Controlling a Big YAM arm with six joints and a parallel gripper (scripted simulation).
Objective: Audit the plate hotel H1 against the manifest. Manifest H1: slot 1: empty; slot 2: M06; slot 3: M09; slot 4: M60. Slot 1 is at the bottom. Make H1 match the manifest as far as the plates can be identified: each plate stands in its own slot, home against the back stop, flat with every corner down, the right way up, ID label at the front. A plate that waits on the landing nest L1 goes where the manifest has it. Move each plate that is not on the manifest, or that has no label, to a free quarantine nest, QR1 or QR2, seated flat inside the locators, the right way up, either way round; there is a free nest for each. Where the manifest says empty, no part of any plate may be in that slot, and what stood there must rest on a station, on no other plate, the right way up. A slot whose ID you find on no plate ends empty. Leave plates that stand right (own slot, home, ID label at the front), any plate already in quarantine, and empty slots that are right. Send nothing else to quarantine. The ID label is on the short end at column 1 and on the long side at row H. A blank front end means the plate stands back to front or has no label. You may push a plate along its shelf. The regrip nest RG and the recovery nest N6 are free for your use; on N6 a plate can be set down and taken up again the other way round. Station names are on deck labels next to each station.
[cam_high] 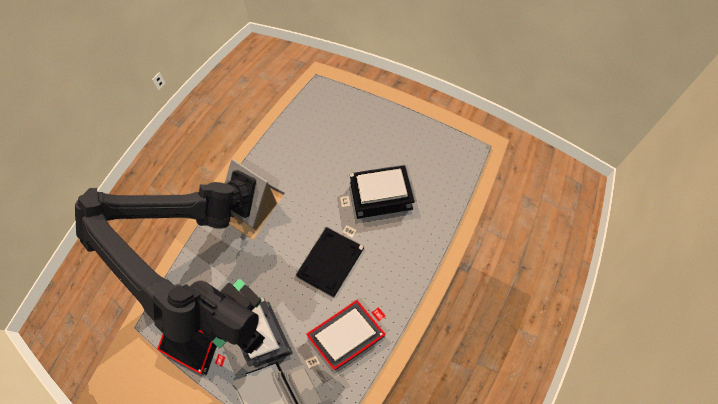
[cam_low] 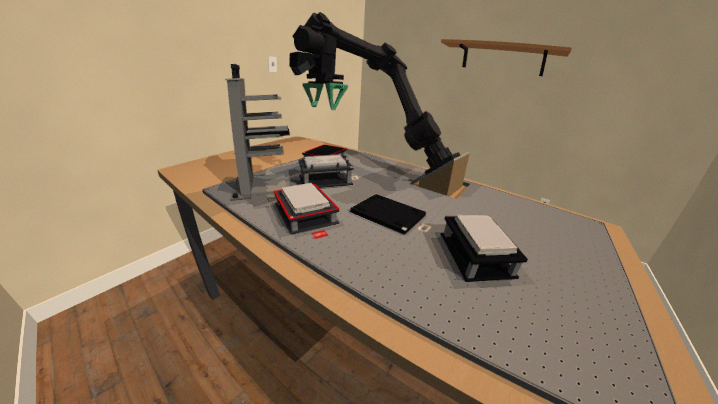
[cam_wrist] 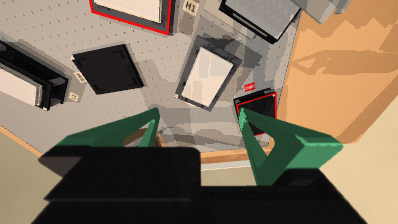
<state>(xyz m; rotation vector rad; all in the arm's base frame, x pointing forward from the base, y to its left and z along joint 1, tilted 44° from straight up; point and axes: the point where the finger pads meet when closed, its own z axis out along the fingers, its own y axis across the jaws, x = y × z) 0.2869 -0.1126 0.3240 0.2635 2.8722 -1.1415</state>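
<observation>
The grey regrip nest lies 19 cm below my hand, 2 cm behind it and 1 cm to the right of it. Also, from my hand: plate hotel H1: 19 cm ahead, 16 cm to the right, 9 cm below; then H1 deck label: 25 cm below, 14 cm ahead; then dark plate: 13 cm ahead, 11 cm to the right, 7 cm below.
</observation>
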